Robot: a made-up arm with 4 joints. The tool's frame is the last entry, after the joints.
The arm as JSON. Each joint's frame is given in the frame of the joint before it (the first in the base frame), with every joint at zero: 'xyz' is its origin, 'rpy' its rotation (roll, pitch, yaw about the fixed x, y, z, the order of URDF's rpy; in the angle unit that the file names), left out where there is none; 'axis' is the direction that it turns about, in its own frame. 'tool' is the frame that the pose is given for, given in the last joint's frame.
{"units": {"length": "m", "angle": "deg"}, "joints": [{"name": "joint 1", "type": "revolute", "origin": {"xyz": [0.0, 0.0, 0.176]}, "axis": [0.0, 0.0, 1.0]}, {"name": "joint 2", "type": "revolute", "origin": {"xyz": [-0.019, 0.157, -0.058]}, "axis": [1.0, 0.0, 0.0]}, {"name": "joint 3", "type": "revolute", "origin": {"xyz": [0.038, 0.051, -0.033]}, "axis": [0.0, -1.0, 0.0]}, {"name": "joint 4", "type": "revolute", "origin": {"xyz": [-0.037, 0.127, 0.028]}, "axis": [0.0, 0.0, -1.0]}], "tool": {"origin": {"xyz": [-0.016, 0.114, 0.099]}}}
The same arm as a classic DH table. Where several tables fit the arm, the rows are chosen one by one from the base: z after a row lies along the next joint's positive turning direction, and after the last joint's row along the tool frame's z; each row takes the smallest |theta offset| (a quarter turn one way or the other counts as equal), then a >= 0, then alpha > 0; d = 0 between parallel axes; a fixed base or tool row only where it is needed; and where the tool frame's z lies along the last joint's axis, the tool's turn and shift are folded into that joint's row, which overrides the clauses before.
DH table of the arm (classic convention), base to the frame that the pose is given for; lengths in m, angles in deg. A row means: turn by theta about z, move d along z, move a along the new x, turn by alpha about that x. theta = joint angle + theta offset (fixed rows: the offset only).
joint 1: theta0 90.00, d 0.1180, a 0.1570, alpha 90.00
joint 2: theta0 -90.00, d 0.0190, a 0.0330, alpha 90.00
joint 3: theta0 -90.00, d -0.1780, a 0.0370, alpha -90.00
joint 4: theta0 82.01, d 0.0000, a 0.1151, alpha 180.00
tool (fixed): theta0 -97.99, d 0.1270, a 0.0000, alpha 0.00

